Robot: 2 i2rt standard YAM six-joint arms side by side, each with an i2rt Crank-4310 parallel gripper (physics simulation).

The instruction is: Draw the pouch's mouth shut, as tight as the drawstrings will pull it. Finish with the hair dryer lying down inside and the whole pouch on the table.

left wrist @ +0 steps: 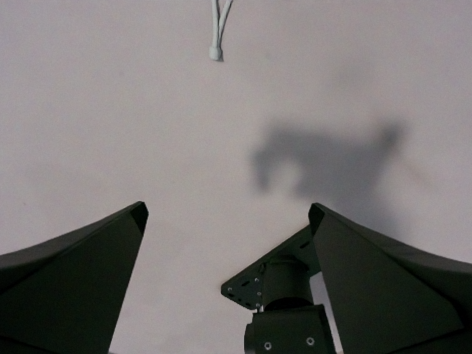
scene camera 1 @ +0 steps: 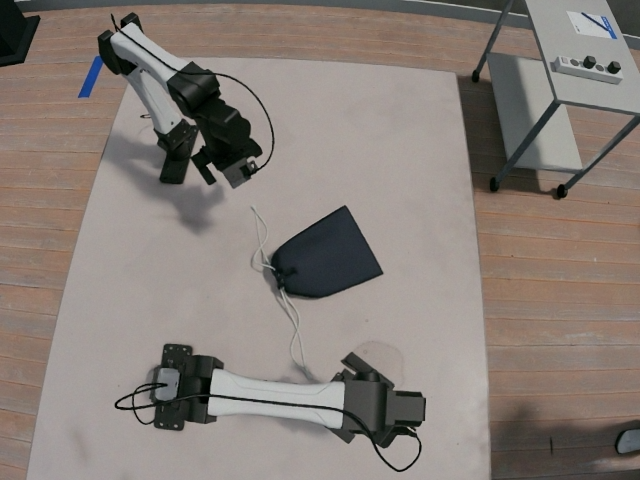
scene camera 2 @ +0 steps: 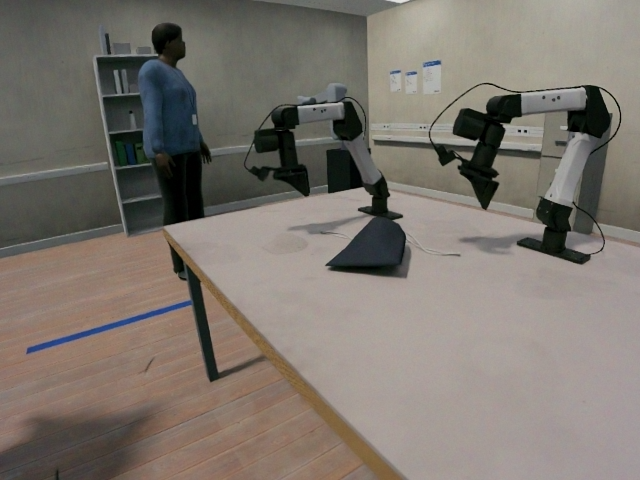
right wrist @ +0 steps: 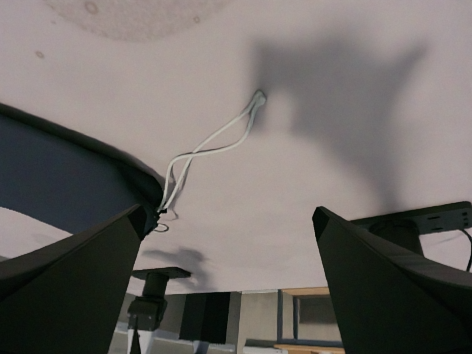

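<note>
The dark navy pouch (scene camera 1: 328,253) (scene camera 2: 374,243) (right wrist: 60,170) lies flat on the table, its mouth end gathered into a small bunch at the left in scene camera 1. One pale drawstring (scene camera 1: 256,242) (scene camera 2: 431,251) (left wrist: 216,30) lies slack towards the upper left in scene camera 1; the other drawstring (scene camera 1: 295,330) (scene camera 2: 334,234) (right wrist: 215,150) lies slack towards the bottom. The hair dryer does not show; the pouch hides its inside. My left gripper (scene camera 2: 485,206) (left wrist: 228,206) is open and empty above the table. My right gripper (scene camera 2: 306,194) (right wrist: 229,209) is open and empty above the table, apart from its cord.
The table (scene camera 1: 403,129) (scene camera 2: 465,330) carries both arm bases. A grey cart (scene camera 1: 537,77) with a power strip (scene camera 1: 589,69) stands at the upper right in scene camera 1. A person (scene camera 2: 173,113) stands beside a shelf unit (scene camera 2: 109,139) behind the table in scene camera 2.
</note>
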